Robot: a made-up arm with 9 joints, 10 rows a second.
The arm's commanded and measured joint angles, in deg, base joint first. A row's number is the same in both.
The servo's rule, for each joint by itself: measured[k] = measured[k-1] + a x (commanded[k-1-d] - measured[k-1]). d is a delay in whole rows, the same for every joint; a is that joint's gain. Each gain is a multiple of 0.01, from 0.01 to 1. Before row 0 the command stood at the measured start. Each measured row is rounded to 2 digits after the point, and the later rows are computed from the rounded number. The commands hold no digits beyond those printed.
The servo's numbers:
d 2
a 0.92 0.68 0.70 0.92 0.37 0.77 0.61 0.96 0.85
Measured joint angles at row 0:
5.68 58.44 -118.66 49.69 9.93 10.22 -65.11 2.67 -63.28
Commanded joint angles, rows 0 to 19:
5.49 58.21 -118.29 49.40 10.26 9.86 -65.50 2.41 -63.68
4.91 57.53 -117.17 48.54 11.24 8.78 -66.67 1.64 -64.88
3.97 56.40 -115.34 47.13 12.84 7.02 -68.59 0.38 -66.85
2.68 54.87 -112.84 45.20 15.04 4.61 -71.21 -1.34 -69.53
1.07 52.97 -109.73 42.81 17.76 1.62 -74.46 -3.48 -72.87
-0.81 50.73 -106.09 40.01 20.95 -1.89 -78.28 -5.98 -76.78
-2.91 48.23 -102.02 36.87 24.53 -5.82 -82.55 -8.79 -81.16
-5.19 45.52 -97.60 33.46 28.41 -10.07 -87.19 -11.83 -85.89
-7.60 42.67 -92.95 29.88 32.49 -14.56 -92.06 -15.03 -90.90
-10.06 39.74 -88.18 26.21 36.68 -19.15 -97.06 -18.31 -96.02
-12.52 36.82 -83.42 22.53 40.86 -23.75 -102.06 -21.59 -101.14
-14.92 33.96 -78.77 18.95 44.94 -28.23 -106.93 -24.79 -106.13
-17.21 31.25 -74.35 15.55 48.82 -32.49 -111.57 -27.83 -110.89
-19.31 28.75 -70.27 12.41 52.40 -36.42 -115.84 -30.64 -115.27
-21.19 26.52 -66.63 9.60 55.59 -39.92 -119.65 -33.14 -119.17
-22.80 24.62 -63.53 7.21 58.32 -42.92 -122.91 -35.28 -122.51
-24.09 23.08 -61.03 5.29 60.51 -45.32 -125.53 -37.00 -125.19
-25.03 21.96 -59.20 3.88 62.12 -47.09 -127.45 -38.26 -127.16
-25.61 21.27 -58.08 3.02 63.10 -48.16 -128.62 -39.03 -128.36
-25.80 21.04 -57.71 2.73 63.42 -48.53 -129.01 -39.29 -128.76
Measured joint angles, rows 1 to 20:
5.68 58.44 -118.66 49.69 9.93 10.22 -65.11 2.67 -63.28
5.68 58.44 -118.66 49.69 9.93 10.22 -65.11 2.67 -63.28
5.51 58.28 -118.40 49.42 10.05 9.94 -65.35 2.42 -63.62
4.96 57.77 -117.54 48.61 10.49 9.05 -66.16 1.67 -64.69
4.05 56.84 -116.00 47.25 11.36 7.49 -67.64 0.43 -66.53
2.79 55.50 -113.79 45.36 12.72 5.27 -69.82 -1.27 -69.08
1.21 53.78 -110.95 43.01 14.58 2.46 -72.65 -3.39 -72.30
-0.65 51.71 -107.55 40.25 16.94 -0.89 -76.08 -5.88 -76.11
-2.73 49.34 -103.68 37.14 19.75 -4.69 -80.03 -8.67 -80.40
-4.99 46.74 -99.42 33.75 22.95 -8.83 -84.40 -11.70 -85.07
-7.39 43.97 -94.89 30.19 26.48 -13.24 -89.07 -14.90 -90.03
-9.85 41.09 -90.19 26.53 30.25 -17.79 -93.94 -18.17 -95.12
-12.31 38.19 -85.45 22.85 34.18 -22.38 -98.89 -21.45 -100.24
-14.71 35.31 -80.77 19.26 38.16 -26.88 -103.79 -24.66 -105.25
-17.01 32.55 -76.28 15.85 42.10 -31.20 -108.54 -27.70 -110.04
-19.13 29.97 -72.07 12.69 45.91 -35.22 -112.99 -30.52 -114.49
-21.03 27.62 -68.26 9.85 49.49 -38.84 -117.05 -33.04 -118.47
-22.66 25.58 -64.95 7.42 52.76 -41.98 -120.62 -35.19 -121.90
-23.98 23.88 -62.21 5.46 55.63 -44.55 -123.62 -36.93 -124.70
-24.95 22.57 -60.10 4.01 58.03 -46.51 -125.96 -38.21 -126.79

